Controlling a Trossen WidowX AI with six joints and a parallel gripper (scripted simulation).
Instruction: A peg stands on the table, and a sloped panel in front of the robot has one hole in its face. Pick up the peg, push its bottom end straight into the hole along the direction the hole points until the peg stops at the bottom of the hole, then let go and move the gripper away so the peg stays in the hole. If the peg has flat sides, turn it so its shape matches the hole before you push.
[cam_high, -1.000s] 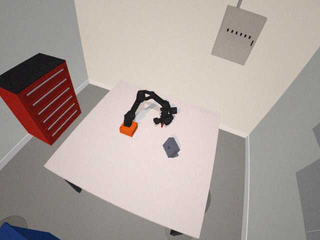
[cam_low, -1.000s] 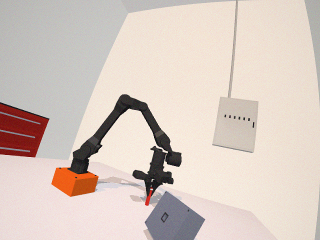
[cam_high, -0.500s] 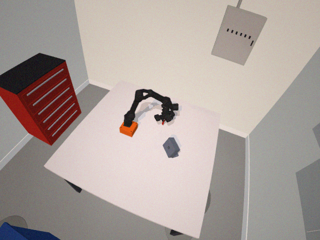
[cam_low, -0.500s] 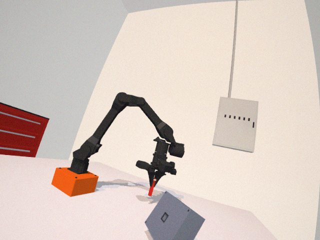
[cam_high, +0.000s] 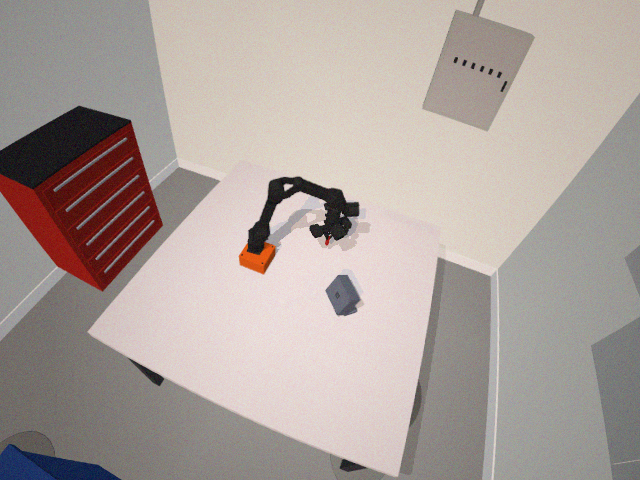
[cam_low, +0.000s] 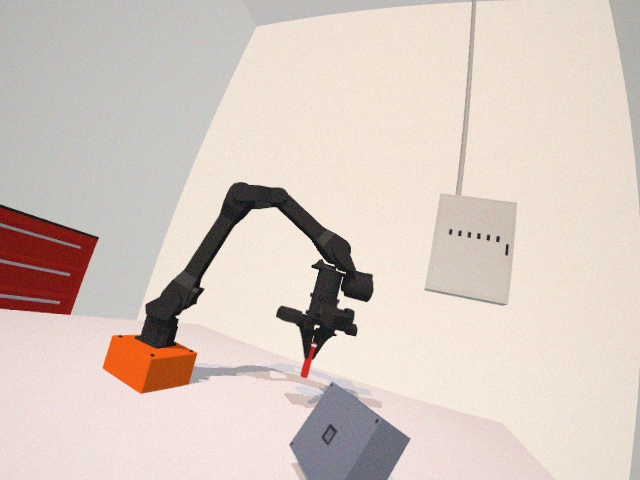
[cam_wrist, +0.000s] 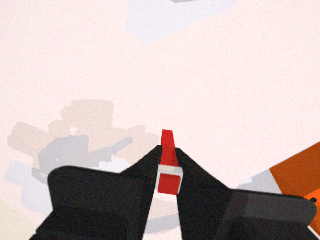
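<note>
Now: the grey sloped panel 12 cm ahead of my gripper tip, 25 cm to the right of it and 5 cm below it. Round my gripper tip: red square peg (2 cm above).
</note>
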